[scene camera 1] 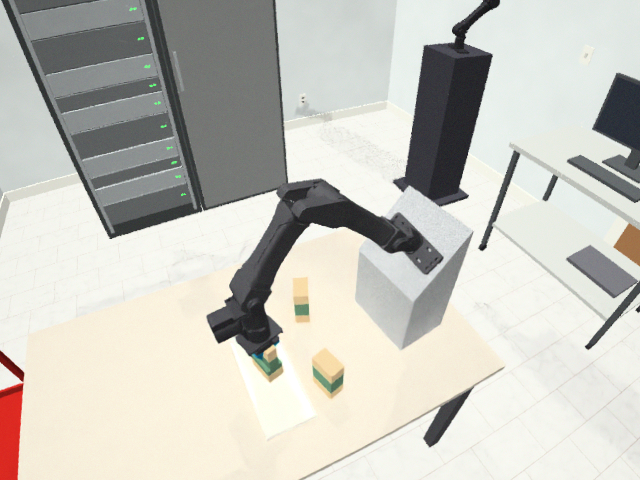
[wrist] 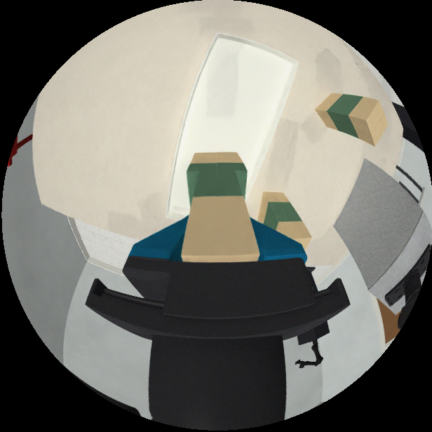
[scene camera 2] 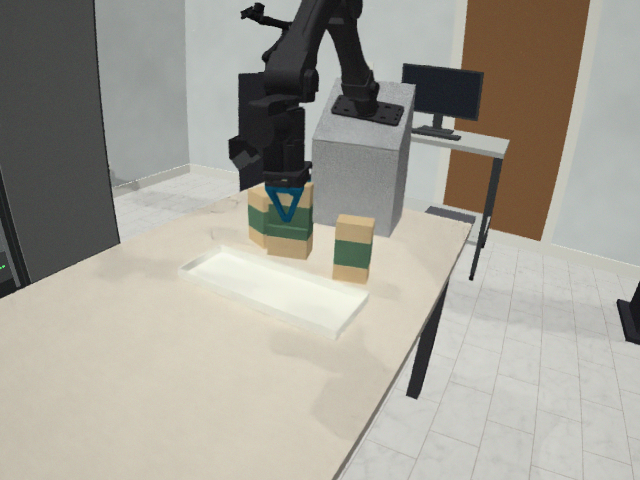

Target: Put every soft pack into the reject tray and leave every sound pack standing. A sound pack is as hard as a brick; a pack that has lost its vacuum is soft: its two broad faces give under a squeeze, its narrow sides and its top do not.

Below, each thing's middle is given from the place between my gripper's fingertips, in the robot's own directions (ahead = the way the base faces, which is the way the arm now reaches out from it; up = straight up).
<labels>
The white reject tray (scene camera 2: 317,304) is 50 mm to the right of my hand and 160 mm below it.
</labels>
